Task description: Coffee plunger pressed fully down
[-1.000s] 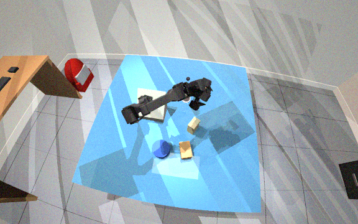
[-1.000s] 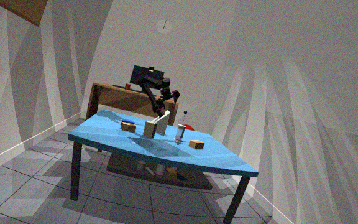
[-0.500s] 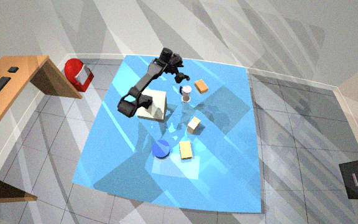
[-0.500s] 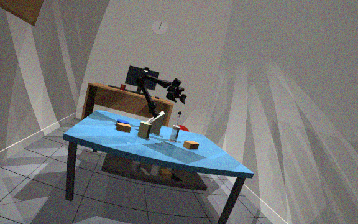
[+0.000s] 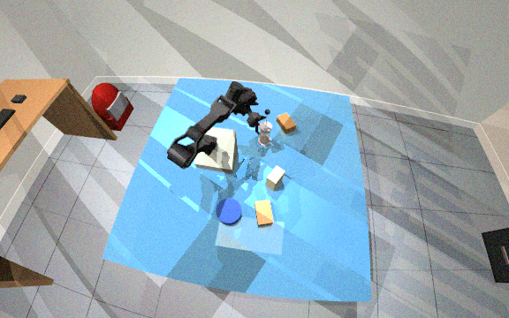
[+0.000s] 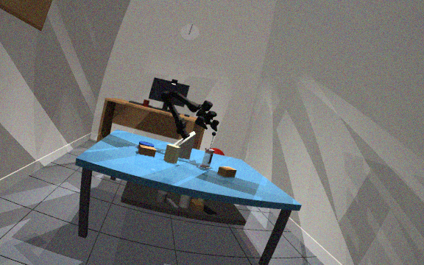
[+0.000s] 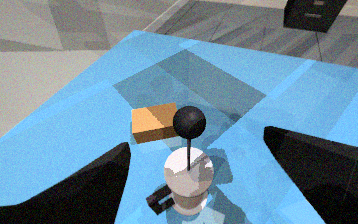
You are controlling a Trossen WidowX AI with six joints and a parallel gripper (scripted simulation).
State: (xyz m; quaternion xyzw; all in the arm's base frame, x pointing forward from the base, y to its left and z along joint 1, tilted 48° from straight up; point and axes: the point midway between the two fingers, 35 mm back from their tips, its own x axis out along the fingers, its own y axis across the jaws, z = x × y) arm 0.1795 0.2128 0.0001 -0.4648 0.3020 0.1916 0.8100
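Right now the coffee press is 14 cm below my gripper tip, 3 cm to the left of it and 1 cm ahead of it. The rest, counted from my gripper tip: blue disc 44 cm to the right, 24 cm below, 4 cm behind.
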